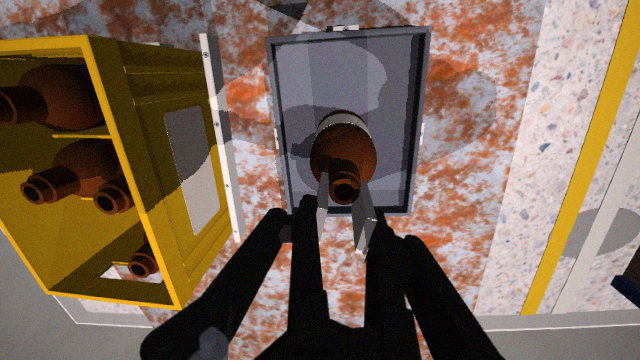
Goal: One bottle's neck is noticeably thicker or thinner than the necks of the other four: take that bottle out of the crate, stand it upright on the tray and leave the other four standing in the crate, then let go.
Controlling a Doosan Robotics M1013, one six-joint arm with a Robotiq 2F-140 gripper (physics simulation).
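Places are measured from the arm's base along level axes (x ahead, y left, z up), in centimetres.
Pixels of known places: gripper, fingertip midpoint: (340,190).
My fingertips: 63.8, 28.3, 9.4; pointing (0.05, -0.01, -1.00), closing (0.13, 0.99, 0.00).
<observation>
For each thing: its top centre in the pictures, then the offset to it from my fingertips, as dx, dy, dz. "spot": a spot on its surface instead.
- brown bottle, middle of its top: (343,187) -1.7, +0.1, +2.6
- grey tray, surface spot: (407,212) spot: +8.4, +11.2, -11.1
- yellow crate, middle of its top: (57,203) +2.2, -26.8, +3.9
- top, surface spot: (65,97) spot: -6.8, -29.0, -2.0
- crate's rim, surface spot: (111,196) spot: +1.6, -22.0, +2.6
- lower corner, surface spot: (142,264) spot: +10.1, -21.1, +2.6
My gripper (340,190) is shut on the neck of a brown bottle (344,150) with a pale band low on its body. The bottle is upright and shows over the grey tray (407,212); its base is partly hidden by its own body, so I cannot tell whether it touches the tray floor. The yellow crate (145,220) is at the left. Several brown bottles stand in it: one at the top (65,97), one below it (82,170), one partly behind the crate's rim (111,196) and one near the lower corner (142,264).
A pale rail (227,185) runs between the crate and the tray. A yellow strip (580,165) and a pale strip (600,220) run along the right. A dark blue edge (625,290) shows at the far right.
</observation>
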